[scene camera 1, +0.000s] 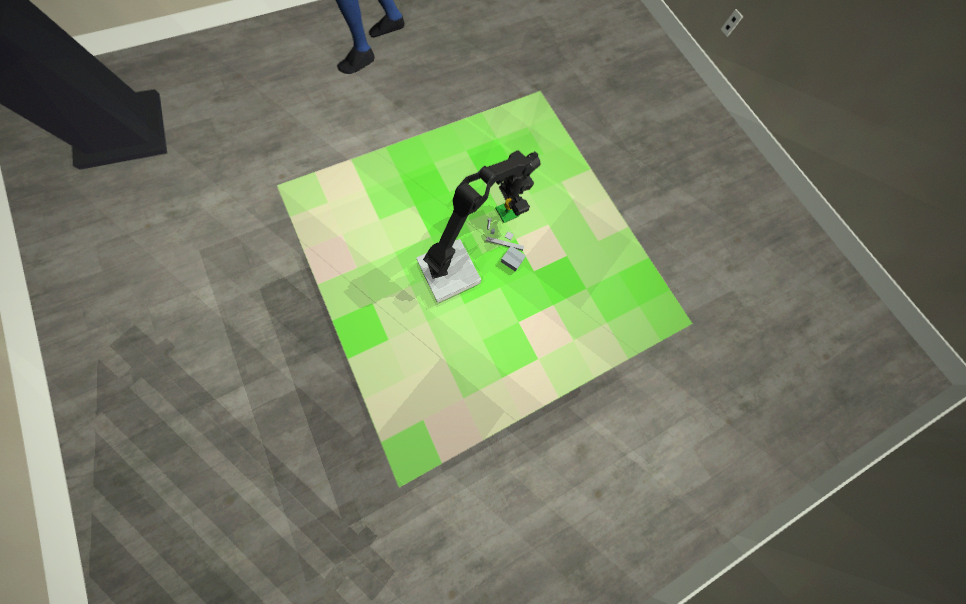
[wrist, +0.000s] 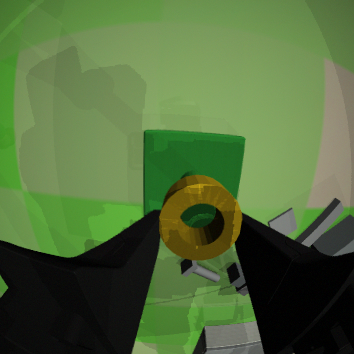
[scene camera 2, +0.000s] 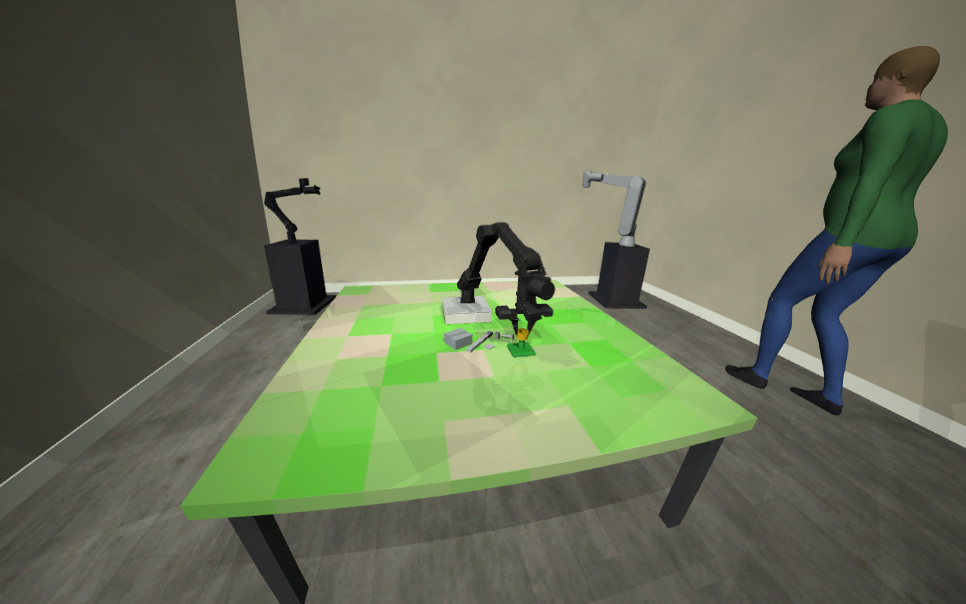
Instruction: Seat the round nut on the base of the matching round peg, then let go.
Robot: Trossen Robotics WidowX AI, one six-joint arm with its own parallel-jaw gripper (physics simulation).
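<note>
The orange round nut [scene camera 1: 507, 204] [scene camera 2: 522, 334] [wrist: 197, 248] is between the black fingertips, its hole facing the wrist camera. My gripper [scene camera 1: 510, 205] [scene camera 2: 524, 330] [wrist: 197, 218] is shut on it, above the green base plate [scene camera 1: 503, 216] [scene camera 2: 528, 352] [wrist: 220, 153]. In scene camera 2, a short stretch of the green round peg [scene camera 2: 522, 345] shows under the nut, which stands apart from the plate at the peg's upper part. Green shows through the hole in the wrist view; whether the peg is inside it is unclear. The nut hides most of the peg there.
A grey block [scene camera 1: 512, 258] [scene camera 2: 458, 338], a long grey bar [scene camera 1: 504, 243] [scene camera 2: 480, 341] [wrist: 321, 222] and a small grey tile [scene camera 1: 508, 235] [scene camera 2: 489, 346] [wrist: 283, 222] lie near the plate. A small grey bolt-like piece [wrist: 206, 272] lies towards the arm's pale base [scene camera 1: 455, 284] [scene camera 2: 466, 311].
</note>
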